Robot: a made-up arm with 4 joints.
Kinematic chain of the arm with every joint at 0, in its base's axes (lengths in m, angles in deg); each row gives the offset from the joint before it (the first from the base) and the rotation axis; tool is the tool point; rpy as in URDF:
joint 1: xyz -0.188 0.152 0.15 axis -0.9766 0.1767 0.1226
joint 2: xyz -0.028 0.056 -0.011 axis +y
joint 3: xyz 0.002 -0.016 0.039 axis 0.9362 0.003 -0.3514
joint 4: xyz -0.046 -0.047 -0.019 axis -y
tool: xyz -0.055 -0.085 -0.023 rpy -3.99 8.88 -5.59
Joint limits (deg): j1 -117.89..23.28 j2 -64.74..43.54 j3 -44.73..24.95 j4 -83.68..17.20
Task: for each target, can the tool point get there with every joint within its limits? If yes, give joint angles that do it. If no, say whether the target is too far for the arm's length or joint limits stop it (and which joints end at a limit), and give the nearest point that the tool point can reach.
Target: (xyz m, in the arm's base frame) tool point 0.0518 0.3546 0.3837
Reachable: no: too far | nearest point -0.1262 0.1582 0.2863 | short by 0.282 m
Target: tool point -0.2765 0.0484 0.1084
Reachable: yes | joints -59.51 31.79 3.35 -71.60
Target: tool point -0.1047 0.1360 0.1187
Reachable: no: joint limits stop it (at a limit: joint 1, joint 2, joint 4) | nearest point -0.1803 0.0526 0.0408 | short by 0.137 m
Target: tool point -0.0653 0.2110 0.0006
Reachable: no: joint limits stop it (at a limit: joint 2, joint 3, joint 4) | nearest point -0.1822 0.2245 0.0280 | short by 0.121 m
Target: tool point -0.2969 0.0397 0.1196
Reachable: yes | joints -46.48 13.05 -22.92 -20.10
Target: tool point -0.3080 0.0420 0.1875
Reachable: yes | joints 11.38 -28.66 -29.10 0.14
